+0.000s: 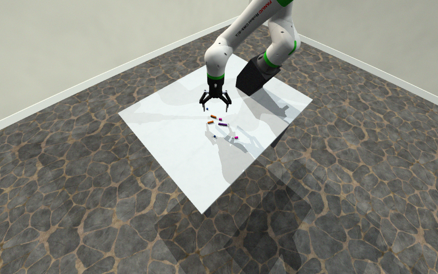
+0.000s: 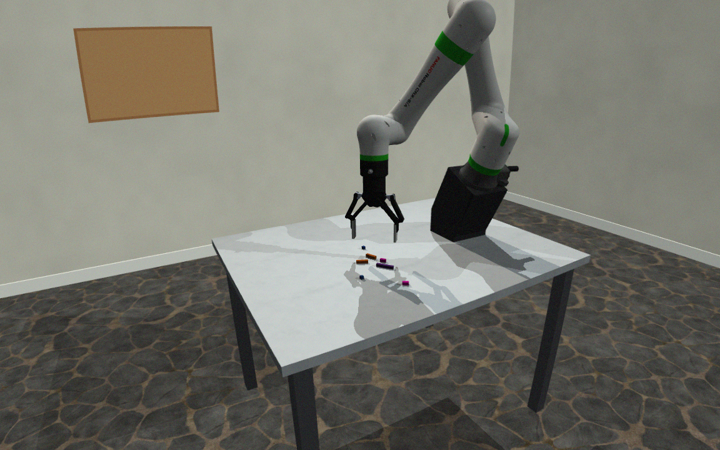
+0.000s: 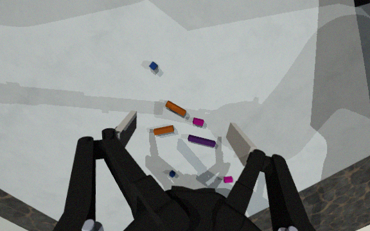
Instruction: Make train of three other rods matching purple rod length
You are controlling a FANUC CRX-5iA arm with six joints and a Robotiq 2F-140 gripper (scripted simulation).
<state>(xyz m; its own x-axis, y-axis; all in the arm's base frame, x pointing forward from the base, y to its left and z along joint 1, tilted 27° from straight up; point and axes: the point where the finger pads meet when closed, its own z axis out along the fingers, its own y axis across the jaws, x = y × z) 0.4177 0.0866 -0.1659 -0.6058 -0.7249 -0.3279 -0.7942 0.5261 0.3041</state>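
My gripper is now 80 mm to the right of the purple rod and 80 mm above it.
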